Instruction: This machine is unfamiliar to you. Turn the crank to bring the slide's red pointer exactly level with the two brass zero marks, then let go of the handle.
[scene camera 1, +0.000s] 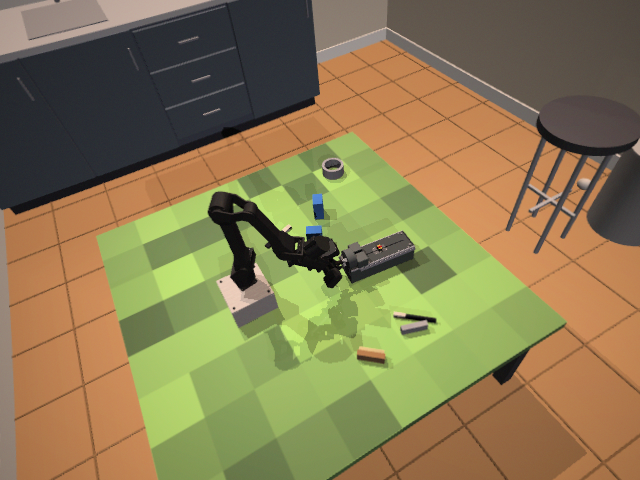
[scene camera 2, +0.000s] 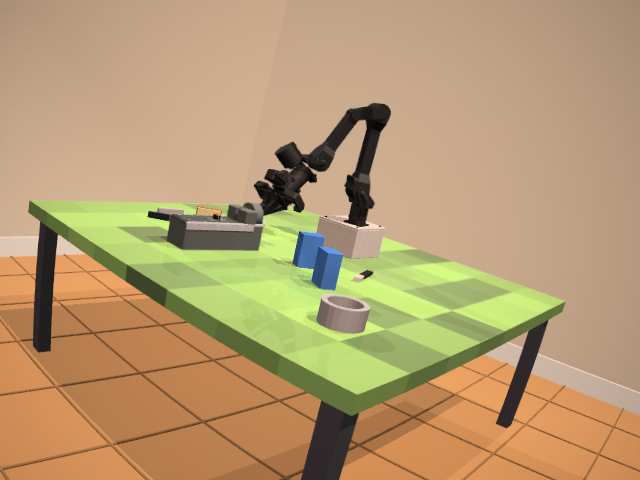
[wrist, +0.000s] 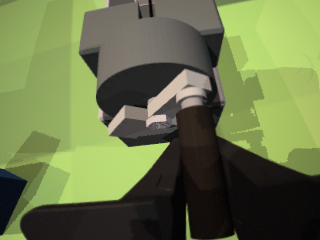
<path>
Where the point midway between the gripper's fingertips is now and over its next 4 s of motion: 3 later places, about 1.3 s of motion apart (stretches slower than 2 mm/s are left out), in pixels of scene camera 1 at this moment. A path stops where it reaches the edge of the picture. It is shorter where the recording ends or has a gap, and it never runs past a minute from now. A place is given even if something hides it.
My gripper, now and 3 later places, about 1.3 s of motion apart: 340, 266; 340, 264; 366, 236; 370, 236
</path>
